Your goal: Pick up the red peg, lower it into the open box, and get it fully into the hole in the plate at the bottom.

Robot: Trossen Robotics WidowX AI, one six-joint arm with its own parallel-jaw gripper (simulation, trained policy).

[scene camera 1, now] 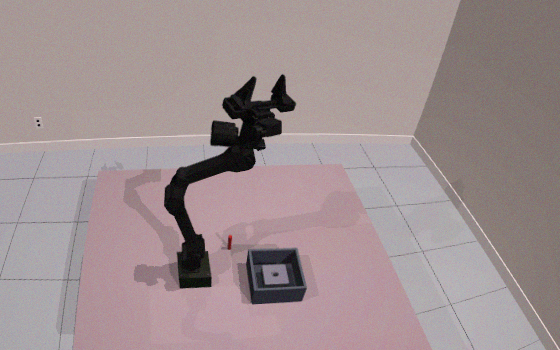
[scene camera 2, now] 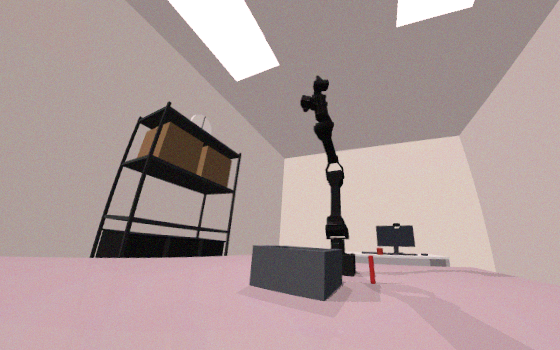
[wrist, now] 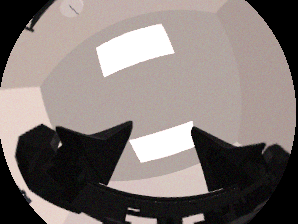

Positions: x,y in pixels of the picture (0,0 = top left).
dark box: scene camera 1 256,258; scene camera 2 315,273; not seen in the wrist view (out of frame)
